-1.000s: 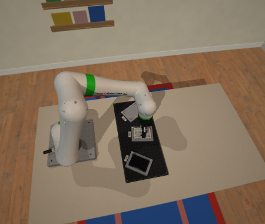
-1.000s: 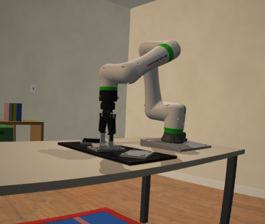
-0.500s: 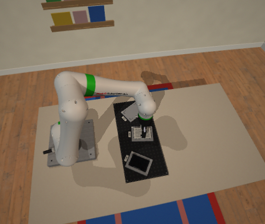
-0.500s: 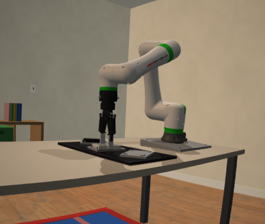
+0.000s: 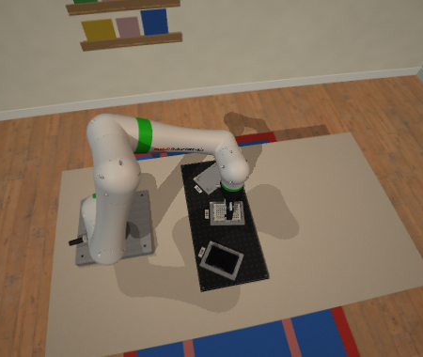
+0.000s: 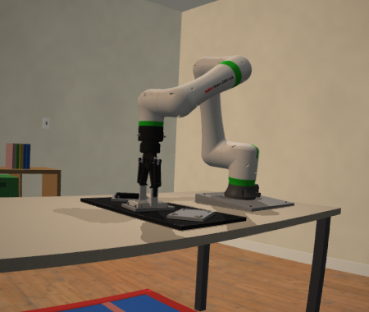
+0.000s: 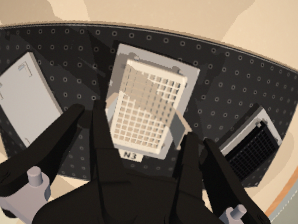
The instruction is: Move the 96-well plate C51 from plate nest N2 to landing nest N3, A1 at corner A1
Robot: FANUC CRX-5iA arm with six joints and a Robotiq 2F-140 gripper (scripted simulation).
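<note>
My hand is 20 mm above the white 96-well plate C51. Also, from my hand: landing nest N3: 40 mm below; then N2 label: 90 mm behind, 170 mm to the left, 40 mm below; then grey plate nest N2: 210 mm to the left, 40 mm below.
</note>
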